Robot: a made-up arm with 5 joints. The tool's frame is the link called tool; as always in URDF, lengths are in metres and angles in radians. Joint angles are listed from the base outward.
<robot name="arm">
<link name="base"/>
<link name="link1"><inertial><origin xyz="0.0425 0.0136 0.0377"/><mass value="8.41"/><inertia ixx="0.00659" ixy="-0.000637" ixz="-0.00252" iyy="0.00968" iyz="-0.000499" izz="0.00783"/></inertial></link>
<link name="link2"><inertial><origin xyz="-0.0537 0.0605 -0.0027"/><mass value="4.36"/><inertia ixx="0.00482" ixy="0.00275" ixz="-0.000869" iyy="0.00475" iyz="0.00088" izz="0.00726"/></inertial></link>
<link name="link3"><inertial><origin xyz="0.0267 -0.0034 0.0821"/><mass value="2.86"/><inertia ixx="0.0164" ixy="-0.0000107" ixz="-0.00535" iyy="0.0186" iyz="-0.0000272" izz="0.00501"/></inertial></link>
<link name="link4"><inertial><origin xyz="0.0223 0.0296 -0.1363"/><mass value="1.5"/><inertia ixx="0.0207" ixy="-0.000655" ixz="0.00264" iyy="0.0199" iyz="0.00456" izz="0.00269"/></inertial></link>
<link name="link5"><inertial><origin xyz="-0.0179 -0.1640 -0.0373"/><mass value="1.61"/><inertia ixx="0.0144" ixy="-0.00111" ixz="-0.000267" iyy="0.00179" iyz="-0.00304" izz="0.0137"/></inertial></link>
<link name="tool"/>
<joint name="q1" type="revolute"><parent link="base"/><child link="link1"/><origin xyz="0 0 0.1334"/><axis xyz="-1 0 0"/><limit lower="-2.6" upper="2.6"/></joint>
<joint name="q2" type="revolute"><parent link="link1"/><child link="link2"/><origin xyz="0.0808 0.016 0.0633"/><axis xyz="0 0 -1"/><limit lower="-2.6" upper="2.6"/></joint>
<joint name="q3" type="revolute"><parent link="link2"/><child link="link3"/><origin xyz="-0.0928 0.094 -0.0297"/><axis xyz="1 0 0"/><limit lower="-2.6" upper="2.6"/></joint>
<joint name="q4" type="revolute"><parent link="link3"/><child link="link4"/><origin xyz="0.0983 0.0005 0.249"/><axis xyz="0 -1 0"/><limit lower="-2.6" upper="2.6"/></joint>
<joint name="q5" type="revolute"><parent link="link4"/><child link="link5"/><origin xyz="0.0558 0.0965 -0.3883"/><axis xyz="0 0 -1"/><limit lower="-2.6" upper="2.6"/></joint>
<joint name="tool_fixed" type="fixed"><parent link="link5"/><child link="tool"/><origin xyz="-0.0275 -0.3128 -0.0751"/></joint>
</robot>
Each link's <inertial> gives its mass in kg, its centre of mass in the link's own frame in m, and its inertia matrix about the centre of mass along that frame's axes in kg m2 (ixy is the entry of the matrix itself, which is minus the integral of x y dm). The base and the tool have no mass. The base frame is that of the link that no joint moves.
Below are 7 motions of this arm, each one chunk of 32 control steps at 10 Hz.
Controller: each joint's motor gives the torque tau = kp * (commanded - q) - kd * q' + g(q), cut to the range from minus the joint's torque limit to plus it. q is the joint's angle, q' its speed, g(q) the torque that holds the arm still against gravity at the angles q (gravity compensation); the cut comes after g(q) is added. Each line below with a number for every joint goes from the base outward.
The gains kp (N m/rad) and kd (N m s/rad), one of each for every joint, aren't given. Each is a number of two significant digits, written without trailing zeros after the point. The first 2 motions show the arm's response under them.
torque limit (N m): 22 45 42 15 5.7
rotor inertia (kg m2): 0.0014 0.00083 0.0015 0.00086 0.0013
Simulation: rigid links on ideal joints. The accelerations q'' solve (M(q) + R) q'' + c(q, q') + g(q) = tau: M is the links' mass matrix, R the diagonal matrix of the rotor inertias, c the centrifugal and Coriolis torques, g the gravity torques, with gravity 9.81 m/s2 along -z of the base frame. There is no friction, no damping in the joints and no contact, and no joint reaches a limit. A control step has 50 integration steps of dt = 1/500 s. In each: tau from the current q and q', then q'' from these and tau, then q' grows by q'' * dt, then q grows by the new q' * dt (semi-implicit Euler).
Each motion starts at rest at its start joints. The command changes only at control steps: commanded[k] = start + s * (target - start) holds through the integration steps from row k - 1 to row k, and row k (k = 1, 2, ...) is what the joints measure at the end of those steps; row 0 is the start. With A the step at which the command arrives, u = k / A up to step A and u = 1 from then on. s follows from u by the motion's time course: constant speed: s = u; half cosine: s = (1 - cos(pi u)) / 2; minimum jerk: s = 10 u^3 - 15 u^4 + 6 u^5; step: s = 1 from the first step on.
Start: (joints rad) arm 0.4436 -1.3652 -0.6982 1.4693 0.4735
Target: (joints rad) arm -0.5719 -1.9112 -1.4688 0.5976 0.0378
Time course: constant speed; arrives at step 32
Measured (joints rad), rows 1 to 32:
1: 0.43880 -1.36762 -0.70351 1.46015 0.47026
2: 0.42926 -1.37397 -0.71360 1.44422 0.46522
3: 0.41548 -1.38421 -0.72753 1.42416 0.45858
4: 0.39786 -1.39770 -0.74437 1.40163 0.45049
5: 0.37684 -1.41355 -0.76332 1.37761 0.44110
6: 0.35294 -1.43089 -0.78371 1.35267 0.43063
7: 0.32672 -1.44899 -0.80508 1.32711 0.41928
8: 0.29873 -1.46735 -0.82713 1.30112 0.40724
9: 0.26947 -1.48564 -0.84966 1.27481 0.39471
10: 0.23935 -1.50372 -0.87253 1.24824 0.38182
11: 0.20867 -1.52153 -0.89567 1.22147 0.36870
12: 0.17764 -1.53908 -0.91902 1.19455 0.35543
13: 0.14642 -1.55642 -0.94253 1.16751 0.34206
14: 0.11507 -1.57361 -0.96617 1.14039 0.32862
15: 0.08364 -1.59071 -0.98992 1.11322 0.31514
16: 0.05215 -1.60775 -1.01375 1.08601 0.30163
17: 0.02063 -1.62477 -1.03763 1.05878 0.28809
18: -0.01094 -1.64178 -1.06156 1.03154 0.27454
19: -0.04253 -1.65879 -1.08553 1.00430 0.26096
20: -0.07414 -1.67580 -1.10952 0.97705 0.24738
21: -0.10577 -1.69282 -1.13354 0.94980 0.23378
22: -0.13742 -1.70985 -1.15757 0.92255 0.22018
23: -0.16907 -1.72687 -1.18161 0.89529 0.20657
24: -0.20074 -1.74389 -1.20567 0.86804 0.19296
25: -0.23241 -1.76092 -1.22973 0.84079 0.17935
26: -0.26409 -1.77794 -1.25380 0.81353 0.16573
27: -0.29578 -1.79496 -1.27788 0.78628 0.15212
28: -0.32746 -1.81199 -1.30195 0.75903 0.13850
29: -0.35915 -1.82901 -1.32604 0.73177 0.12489
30: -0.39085 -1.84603 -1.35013 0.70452 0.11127
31: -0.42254 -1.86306 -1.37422 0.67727 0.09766
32: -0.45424 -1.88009 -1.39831 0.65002 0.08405
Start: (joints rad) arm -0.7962 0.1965 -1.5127 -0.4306 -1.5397
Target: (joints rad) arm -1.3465 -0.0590 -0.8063 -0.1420 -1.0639
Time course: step
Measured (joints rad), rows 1 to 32:
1: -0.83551 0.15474 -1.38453 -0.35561 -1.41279
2: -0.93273 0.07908 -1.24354 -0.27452 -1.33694
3: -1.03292 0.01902 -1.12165 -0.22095 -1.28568
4: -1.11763 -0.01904 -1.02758 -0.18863 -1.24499
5: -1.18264 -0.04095 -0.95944 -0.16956 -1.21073
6: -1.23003 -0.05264 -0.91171 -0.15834 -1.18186
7: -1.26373 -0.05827 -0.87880 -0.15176 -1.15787
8: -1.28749 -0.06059 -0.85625 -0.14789 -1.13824
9: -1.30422 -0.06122 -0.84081 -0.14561 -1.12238
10: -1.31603 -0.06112 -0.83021 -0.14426 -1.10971
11: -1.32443 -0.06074 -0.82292 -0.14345 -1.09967
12: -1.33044 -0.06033 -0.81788 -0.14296 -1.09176
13: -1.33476 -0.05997 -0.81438 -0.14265 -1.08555
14: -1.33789 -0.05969 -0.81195 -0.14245 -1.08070
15: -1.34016 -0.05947 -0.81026 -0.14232 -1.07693
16: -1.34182 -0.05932 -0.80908 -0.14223 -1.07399
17: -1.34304 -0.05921 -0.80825 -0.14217 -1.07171
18: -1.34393 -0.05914 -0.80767 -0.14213 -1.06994
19: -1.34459 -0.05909 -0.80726 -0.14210 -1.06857
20: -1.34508 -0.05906 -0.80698 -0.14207 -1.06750
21: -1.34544 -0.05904 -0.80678 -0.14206 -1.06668
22: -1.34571 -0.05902 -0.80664 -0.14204 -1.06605
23: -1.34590 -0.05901 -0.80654 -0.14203 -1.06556
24: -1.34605 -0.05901 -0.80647 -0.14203 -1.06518
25: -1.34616 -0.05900 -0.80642 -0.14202 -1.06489
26: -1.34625 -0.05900 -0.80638 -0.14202 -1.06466
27: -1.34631 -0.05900 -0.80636 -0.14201 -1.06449
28: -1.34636 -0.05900 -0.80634 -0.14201 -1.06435
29: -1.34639 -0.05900 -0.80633 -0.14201 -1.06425
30: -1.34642 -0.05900 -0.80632 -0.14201 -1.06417
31: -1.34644 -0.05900 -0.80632 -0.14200 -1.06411
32: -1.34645 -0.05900 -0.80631 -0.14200 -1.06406
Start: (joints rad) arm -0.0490 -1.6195 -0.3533 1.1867 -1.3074
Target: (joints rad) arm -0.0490 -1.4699 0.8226 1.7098 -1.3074
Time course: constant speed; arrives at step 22
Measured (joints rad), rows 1 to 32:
1: -0.04517 -1.62068 -0.34399 1.19346 -1.30866
2: -0.04089 -1.62050 -0.32444 1.20604 -1.31043
3: -0.03786 -1.61812 -0.29606 1.22274 -1.31195
4: -0.03643 -1.61371 -0.26059 1.24225 -1.31297
5: -0.03639 -1.60778 -0.21973 1.26359 -1.31352
6: -0.03735 -1.60088 -0.17491 1.28608 -1.31371
7: -0.03893 -1.59347 -0.12729 1.30926 -1.31366
8: -0.04086 -1.58584 -0.07773 1.33283 -1.31348
9: -0.04290 -1.57820 -0.02687 1.35660 -1.31324
10: -0.04492 -1.57062 0.02484 1.38047 -1.31300
11: -0.04681 -1.56315 0.07711 1.40437 -1.31278
12: -0.04852 -1.55577 0.12974 1.42827 -1.31260
13: -0.05003 -1.54846 0.18259 1.45215 -1.31244
14: -0.05132 -1.54121 0.23559 1.47600 -1.31232
15: -0.05241 -1.53399 0.28870 1.49984 -1.31221
16: -0.05330 -1.52680 0.34189 1.52365 -1.31212
17: -0.05402 -1.51962 0.39514 1.54744 -1.31205
18: -0.05459 -1.51244 0.44843 1.57122 -1.31198
19: -0.05504 -1.50527 0.50176 1.59499 -1.31191
20: -0.05539 -1.49810 0.55513 1.61876 -1.31185
21: -0.05565 -1.49093 0.60851 1.64253 -1.31180
22: -0.05585 -1.48377 0.66192 1.66629 -1.31174
23: -0.05716 -1.47278 0.70923 1.68326 -1.30984
24: -0.05817 -1.46245 0.74796 1.69482 -1.30725
25: -0.05843 -1.45518 0.77765 1.70231 -1.30484
26: -0.05788 -1.45153 0.79889 1.70683 -1.30306
27: -0.05668 -1.45107 0.81293 1.70926 -1.30203
28: -0.05509 -1.45287 0.82132 1.71033 -1.30168
29: -0.05335 -1.45598 0.82561 1.71058 -1.30187
30: -0.05169 -1.45953 0.82718 1.71040 -1.30241
31: -0.05026 -1.46292 0.82713 1.71006 -1.30313
32: -0.04914 -1.46578 0.82628 1.70972 -1.30391

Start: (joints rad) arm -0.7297 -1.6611 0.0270 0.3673 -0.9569
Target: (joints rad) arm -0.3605 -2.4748 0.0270 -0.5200 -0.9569
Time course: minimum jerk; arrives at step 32
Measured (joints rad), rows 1 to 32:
1: -0.72970 -1.66114 0.02699 0.36724 -0.95690
2: -0.72971 -1.66148 0.02695 0.36674 -0.95693
3: -0.72960 -1.66268 0.02685 0.36513 -0.95698
4: -0.72916 -1.66553 0.02670 0.36162 -0.95705
5: -0.72808 -1.67083 0.02650 0.35538 -0.95715
6: -0.72605 -1.67932 0.02627 0.34572 -0.95729
7: -0.72274 -1.69159 0.02603 0.33206 -0.95747
8: -0.71790 -1.70803 0.02582 0.31400 -0.95771
9: -0.71131 -1.72888 0.02563 0.29134 -0.95802
10: -0.70283 -1.75418 0.02550 0.26403 -0.95840
11: -0.69243 -1.78382 0.02545 0.23216 -0.95886
12: -0.68012 -1.81752 0.02549 0.19601 -0.95938
13: -0.66602 -1.85487 0.02566 0.15596 -0.95994
14: -0.65028 -1.89538 0.02595 0.11251 -0.96052
15: -0.63313 -1.93844 0.02637 0.06624 -0.96109
16: -0.61480 -1.98339 0.02691 0.01782 -0.96159
17: -0.59558 -2.02954 0.02753 -0.03203 -0.96201
18: -0.57574 -2.07615 0.02822 -0.08254 -0.96230
19: -0.55555 -2.12250 0.02891 -0.13295 -0.96244
20: -0.53531 -2.16790 0.02956 -0.18248 -0.96240
21: -0.51529 -2.21166 0.03013 -0.23037 -0.96218
22: -0.49578 -2.25317 0.03058 -0.27592 -0.96178
23: -0.47703 -2.29186 0.03089 -0.31846 -0.96121
24: -0.45931 -2.32725 0.03106 -0.35742 -0.96050
25: -0.44285 -2.35894 0.03109 -0.39233 -0.95969
26: -0.42784 -2.38661 0.03100 -0.42282 -0.95883
27: -0.41447 -2.41009 0.03081 -0.44866 -0.95797
28: -0.40283 -2.42929 0.03055 -0.46980 -0.95715
29: -0.39298 -2.44433 0.03025 -0.48633 -0.95644
30: -0.38492 -2.45545 0.02993 -0.49855 -0.95588
31: -0.37855 -2.46310 0.02960 -0.50698 -0.95549
32: -0.37372 -2.46796 0.02928 -0.51235 -0.95532

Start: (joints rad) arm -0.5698 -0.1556 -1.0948 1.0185 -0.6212
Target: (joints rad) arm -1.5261 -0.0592 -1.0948 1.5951 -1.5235
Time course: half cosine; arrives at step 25
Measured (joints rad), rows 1 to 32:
1: -0.57020 -0.15535 -1.09496 1.01911 -0.62186
2: -0.57202 -0.15447 -1.09546 1.02152 -0.62455
3: -0.57645 -0.15289 -1.09623 1.02671 -0.63046
4: -0.58455 -0.15068 -1.09718 1.03527 -0.64043
5: -0.59711 -0.14795 -1.09820 1.04748 -0.65505
6: -0.61460 -0.14478 -1.09923 1.06342 -0.67461
7: -0.63727 -0.14124 -1.10022 1.08302 -0.69925
8: -0.66512 -0.13738 -1.10118 1.10605 -0.72888
9: -0.69797 -0.13323 -1.10210 1.13220 -0.76328
10: -0.73553 -0.12885 -1.10297 1.16111 -0.80207
11: -0.77735 -0.12427 -1.10379 1.19232 -0.84477
12: -0.82292 -0.11956 -1.10454 1.22536 -0.89078
13: -0.87165 -0.11480 -1.10519 1.25970 -0.93943
14: -0.92291 -0.11005 -1.10567 1.29481 -0.98998
15: -0.97599 -0.10538 -1.10593 1.33013 -1.04163
16: -1.03021 -0.10085 -1.10590 1.36509 -1.09356
17: -1.08481 -0.09653 -1.10550 1.39914 -1.14494
18: -1.13905 -0.09244 -1.10467 1.43175 -1.19495
19: -1.19219 -0.08863 -1.10335 1.46237 -1.24279
20: -1.24346 -0.08512 -1.10151 1.49054 -1.28771
21: -1.29212 -0.08193 -1.09916 1.51580 -1.32899
22: -1.33743 -0.07907 -1.09630 1.53775 -1.36601
23: -1.37869 -0.07654 -1.09300 1.55604 -1.39820
24: -1.41523 -0.07437 -1.08935 1.57039 -1.42508
25: -1.44639 -0.07258 -1.08546 1.58057 -1.44628
26: -1.47198 -0.07089 -1.08177 1.58710 -1.46233
27: -1.49230 -0.06891 -1.07883 1.59107 -1.47453
28: -1.50784 -0.06661 -1.07693 1.59335 -1.48392
29: -1.51918 -0.06415 -1.07610 1.59454 -1.49128
30: -1.52699 -0.06179 -1.07628 1.59507 -1.49714
31: -1.53190 -0.05975 -1.07728 1.59521 -1.50191
32: -1.53455 -0.05820 -1.07891 1.59517 -1.50585

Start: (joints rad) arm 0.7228 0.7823 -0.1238 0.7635 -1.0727
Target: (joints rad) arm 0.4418 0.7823 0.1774 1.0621 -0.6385
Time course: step
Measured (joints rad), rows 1 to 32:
1: 0.68296 0.75586 -0.06796 0.84839 -0.97616
2: 0.63924 0.75102 -0.00622 0.92973 -0.90969
3: 0.60177 0.75939 0.04145 0.98153 -0.85414
4: 0.56820 0.77161 0.07865 1.01316 -0.80764
5: 0.53845 0.78251 0.10749 1.03214 -0.76953
6: 0.51317 0.79003 0.12932 1.04339 -0.73893
7: 0.49273 0.79395 0.14531 1.05003 -0.71484
8: 0.47700 0.79499 0.15660 1.05398 -0.69618
9: 0.46545 0.79414 0.16429 1.05641 -0.68195
10: 0.45732 0.79231 0.16934 1.05797 -0.67121
11: 0.45181 0.79016 0.17254 1.05905 -0.66316
12: 0.44820 0.78813 0.17451 1.05982 -0.65715
13: 0.44589 0.78641 0.17568 1.06040 -0.65266
14: 0.44444 0.78508 0.17637 1.06084 -0.64929
15: 0.44354 0.78410 0.17677 1.06118 -0.64675
16: 0.44298 0.78343 0.17700 1.06143 -0.64483
17: 0.44262 0.78299 0.17714 1.06162 -0.64336
18: 0.44238 0.78272 0.17723 1.06175 -0.64224
19: 0.44221 0.78255 0.17729 1.06185 -0.64138
20: 0.44209 0.78245 0.17733 1.06192 -0.64072
21: 0.44201 0.78240 0.17736 1.06197 -0.64021
22: 0.44194 0.78237 0.17738 1.06201 -0.63981
23: 0.44189 0.78235 0.17739 1.06204 -0.63951
24: 0.44186 0.78234 0.17740 1.06205 -0.63927
25: 0.44184 0.78233 0.17741 1.06207 -0.63909
26: 0.44182 0.78233 0.17741 1.06207 -0.63896
27: 0.44181 0.78232 0.17741 1.06208 -0.63885
28: 0.44180 0.78232 0.17741 1.06209 -0.63877
29: 0.44180 0.78231 0.17741 1.06209 -0.63871
30: 0.44180 0.78231 0.17741 1.06209 -0.63866
31: 0.44180 0.78231 0.17741 1.06209 -0.63862
32: 0.44180 0.78230 0.17741 1.06210 -0.63859

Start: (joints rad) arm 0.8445 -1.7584 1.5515 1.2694 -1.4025
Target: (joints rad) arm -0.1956 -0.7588 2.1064 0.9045 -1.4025
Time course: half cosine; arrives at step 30
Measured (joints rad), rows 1 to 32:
1: 0.84412 -1.75787 1.55192 1.26895 -1.40243
2: 0.84252 -1.75565 1.55349 1.26737 -1.40220
3: 0.83885 -1.75057 1.55676 1.26435 -1.40179
4: 0.83237 -1.74163 1.56206 1.25978 -1.40126
5: 0.82248 -1.72813 1.56957 1.25367 -1.40066
6: 0.80872 -1.70969 1.57937 1.24604 -1.40007
7: 0.79079 -1.68621 1.59143 1.23695 -1.39956
8: 0.76851 -1.65782 1.60568 1.22647 -1.39916
9: 0.74187 -1.62480 1.62202 1.21464 -1.39892
10: 0.71094 -1.58758 1.64028 1.20155 -1.39884
11: 0.67593 -1.54663 1.66029 1.18729 -1.39894
12: 0.63712 -1.50247 1.68188 1.17197 -1.39921
13: 0.59491 -1.45565 1.70485 1.15572 -1.39963
14: 0.54975 -1.40673 1.72899 1.13870 -1.40019
15: 0.50215 -1.35627 1.75411 1.12106 -1.40085
16: 0.45268 -1.30484 1.77998 1.10299 -1.40157
17: 0.40191 -1.25301 1.80637 1.08470 -1.40232
18: 0.35046 -1.20133 1.83305 1.06637 -1.40308
19: 0.29891 -1.15036 1.85975 1.04823 -1.40380
20: 0.24786 -1.10064 1.88621 1.03047 -1.40447
21: 0.19785 -1.05271 1.91214 1.01331 -1.40508
22: 0.14944 -1.00708 1.93726 0.99694 -1.40560
23: 0.10311 -0.96422 1.96129 0.98155 -1.40606
24: 0.05936 -0.92459 1.98393 0.96733 -1.40644
25: 0.01862 -0.88862 2.00492 0.95442 -1.40675
26: -0.01869 -0.85669 2.02402 0.94298 -1.40701
27: -0.05221 -0.82914 2.04099 0.93314 -1.40721
28: -0.08158 -0.80627 2.05562 0.92500 -1.40737
29: -0.10651 -0.78834 2.06774 0.91865 -1.40750
30: -0.12676 -0.77553 2.07721 0.91415 -1.40760
31: -0.14254 -0.76740 2.08433 0.91117 -1.40754
32: -0.15468 -0.76275 2.08974 0.90912 -1.40720

